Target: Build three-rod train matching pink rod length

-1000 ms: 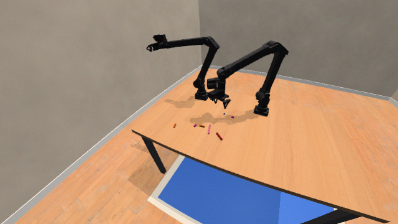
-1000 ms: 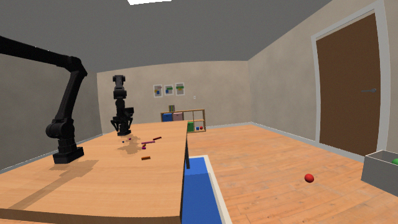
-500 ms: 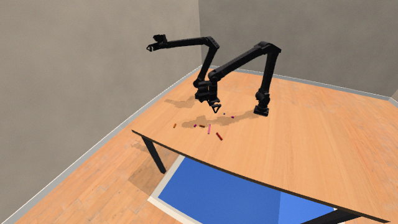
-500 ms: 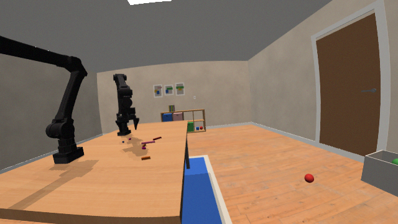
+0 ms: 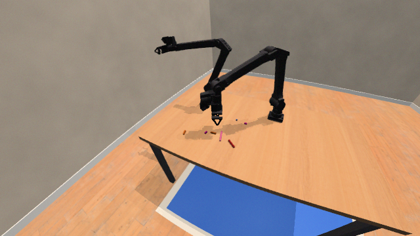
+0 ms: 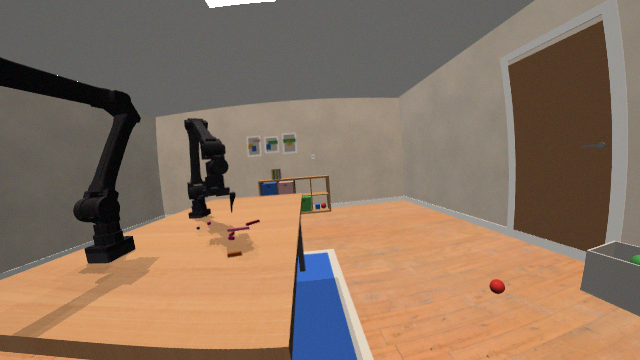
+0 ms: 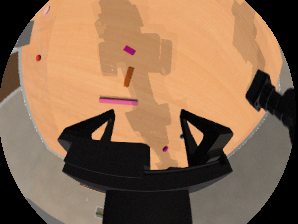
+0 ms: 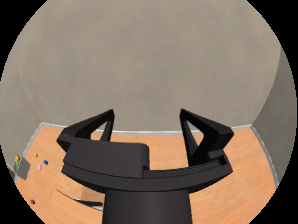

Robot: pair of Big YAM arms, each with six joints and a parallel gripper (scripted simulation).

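The pink rod is 80 mm below my left hand, 50 mm to the left of it and 50 mm ahead of it. The rest, counted from my left hand: tiny blue rod: 160 mm behind, 80 mm to the left, 80 mm below; then red rod: 140 mm to the left, 90 mm ahead, 80 mm below.
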